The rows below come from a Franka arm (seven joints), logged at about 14 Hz.
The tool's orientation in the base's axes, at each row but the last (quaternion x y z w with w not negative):
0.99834 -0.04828 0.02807 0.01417
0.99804 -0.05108 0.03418 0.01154
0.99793 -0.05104 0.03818 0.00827
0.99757 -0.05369 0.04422 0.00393
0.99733 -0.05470 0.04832 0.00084
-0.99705 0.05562 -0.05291 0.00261
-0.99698 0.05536 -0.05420 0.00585
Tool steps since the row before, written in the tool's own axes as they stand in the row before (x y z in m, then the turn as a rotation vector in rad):
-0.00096 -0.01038 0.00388 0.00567 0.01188 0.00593
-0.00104 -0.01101 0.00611 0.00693 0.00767 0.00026
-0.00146 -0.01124 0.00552 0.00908 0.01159 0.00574
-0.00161 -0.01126 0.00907 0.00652 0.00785 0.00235
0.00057 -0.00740 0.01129 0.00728 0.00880 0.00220
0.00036 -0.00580 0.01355 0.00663 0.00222 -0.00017
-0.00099 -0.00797 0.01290 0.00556 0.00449 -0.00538
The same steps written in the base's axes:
0.00027 0.01030 -0.00419 0.00480 -0.01255 -0.00529
0.00051 0.01089 -0.00638 0.00611 -0.00834 0.00037
0.00012 0.01122 -0.00576 0.00825 -0.01256 -0.00488
0.00041 0.01125 -0.00921 0.00582 -0.00853 -0.00174
0.00246 0.00721 -0.01116 0.00645 -0.00956 -0.00152
0.00243 0.00571 -0.01337 0.00629 -0.00294 0.00084
0.00130 0.00810 -0.01279 0.00442 -0.00511 0.00587

